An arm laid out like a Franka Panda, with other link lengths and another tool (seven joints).
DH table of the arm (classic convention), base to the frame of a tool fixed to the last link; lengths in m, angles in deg. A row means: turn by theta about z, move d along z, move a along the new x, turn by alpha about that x. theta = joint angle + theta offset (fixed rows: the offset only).
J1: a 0; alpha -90; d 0.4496; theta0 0
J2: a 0; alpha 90; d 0; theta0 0
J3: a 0.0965; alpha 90; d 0.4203; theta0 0
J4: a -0.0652; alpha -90; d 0; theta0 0
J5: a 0; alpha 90; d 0.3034; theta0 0
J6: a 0.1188; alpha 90; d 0; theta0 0
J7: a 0.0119; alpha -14.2; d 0.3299; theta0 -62
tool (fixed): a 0; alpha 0; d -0.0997; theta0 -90
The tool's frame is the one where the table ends.
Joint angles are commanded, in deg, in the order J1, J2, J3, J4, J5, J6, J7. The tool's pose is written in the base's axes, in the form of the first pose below.
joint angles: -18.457 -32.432 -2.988 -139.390 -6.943 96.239 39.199
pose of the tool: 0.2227 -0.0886 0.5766 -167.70 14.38 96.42
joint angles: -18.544 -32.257 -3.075 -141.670 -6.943 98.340 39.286
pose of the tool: 0.2211 -0.0878 0.5634 -167.42 14.12 96.49
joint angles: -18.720 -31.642 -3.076 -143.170 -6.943 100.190 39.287
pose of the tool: 0.2225 -0.0882 0.5532 -167.20 13.95 96.57
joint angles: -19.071 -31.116 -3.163 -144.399 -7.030 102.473 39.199
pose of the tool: 0.2261 -0.0908 0.5458 -167.69 14.13 96.37
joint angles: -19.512 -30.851 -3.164 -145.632 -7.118 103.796 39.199
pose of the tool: 0.2249 -0.0920 0.5382 -167.52 14.07 96.15
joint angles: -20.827 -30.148 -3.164 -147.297 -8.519 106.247 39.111
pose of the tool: 0.2234 -0.1012 0.5274 -167.02 15.10 95.94
